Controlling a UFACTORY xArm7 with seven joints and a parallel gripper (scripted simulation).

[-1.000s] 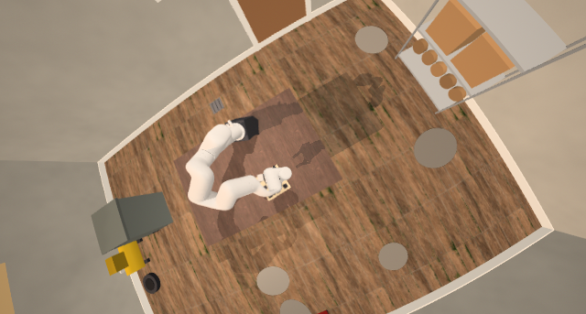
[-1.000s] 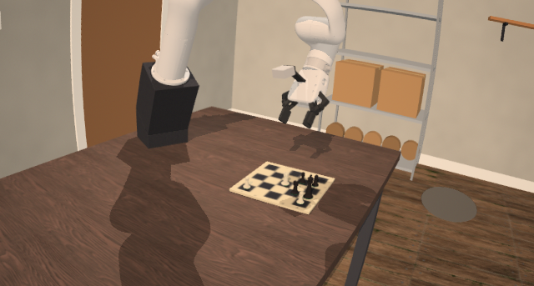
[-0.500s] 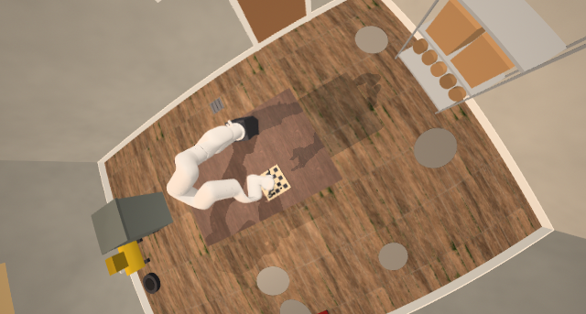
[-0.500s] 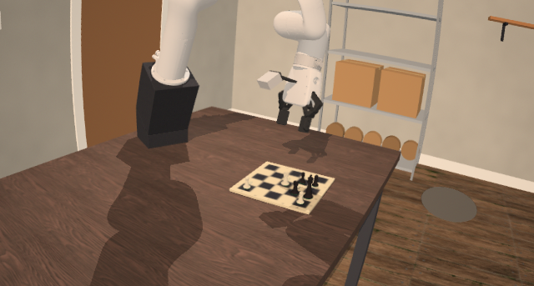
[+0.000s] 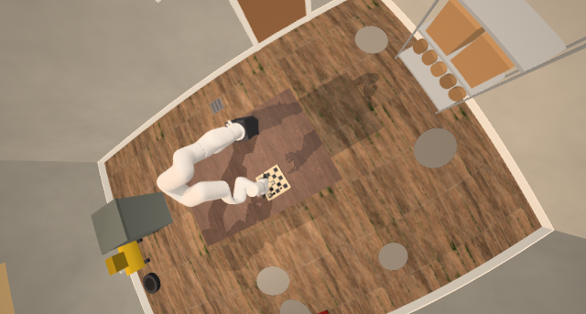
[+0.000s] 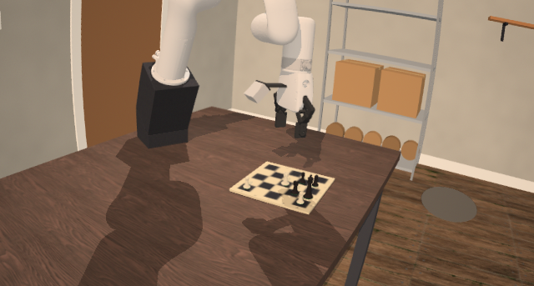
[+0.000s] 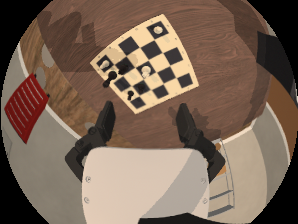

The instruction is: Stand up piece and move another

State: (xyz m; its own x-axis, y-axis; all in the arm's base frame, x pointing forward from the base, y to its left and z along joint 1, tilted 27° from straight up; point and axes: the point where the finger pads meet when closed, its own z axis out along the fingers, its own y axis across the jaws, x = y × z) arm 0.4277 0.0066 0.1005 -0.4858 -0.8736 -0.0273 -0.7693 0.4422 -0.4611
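Now: hand 16 cm above the chessboard.
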